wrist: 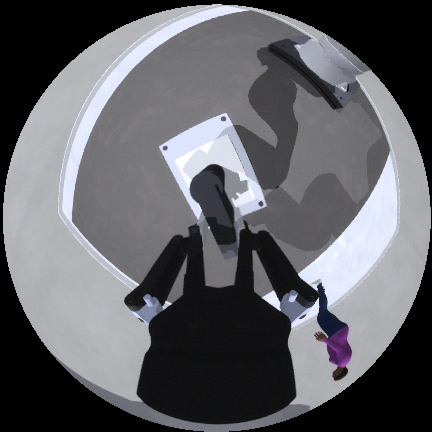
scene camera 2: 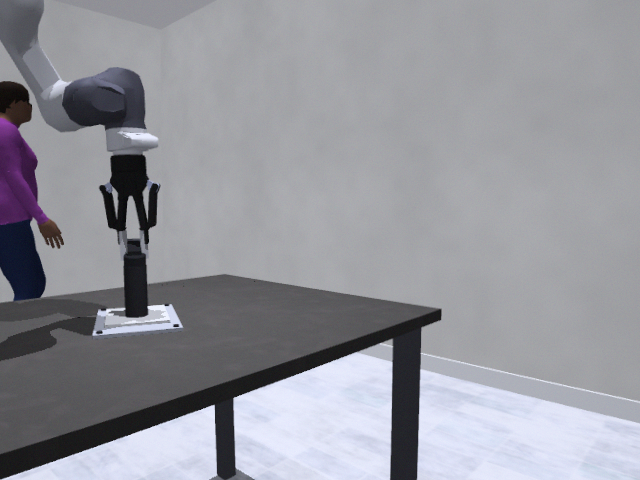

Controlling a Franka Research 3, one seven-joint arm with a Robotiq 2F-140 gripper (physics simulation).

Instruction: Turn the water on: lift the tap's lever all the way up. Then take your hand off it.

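Note:
The dark tap [scene camera 2: 135, 289] [wrist: 202, 181] stands upright on a white square plate [scene camera 2: 111, 331] [wrist: 195, 136] on the table. Its dark lever [scene camera 2: 134, 245] [wrist: 220, 220] is tilted up: in the scene view its end shows above the top of the tap, and in the wrist view it reaches from the tap's head back towards the gripper's palm. My gripper [scene camera 2: 134, 251] [wrist: 220, 215] points down from above and is shut on the lever, with one light fingertip on each side. The fingertips partly hide the lever in the scene view.
The dark table [scene camera 2: 284, 330] [wrist: 135, 125] bears the plate. The robot's base [wrist: 315, 70] shows at the top right of the wrist view. A person in a purple top [scene camera 2: 18, 175] [wrist: 340, 345] is beyond the table. The arm's shadows fall beside the plate.

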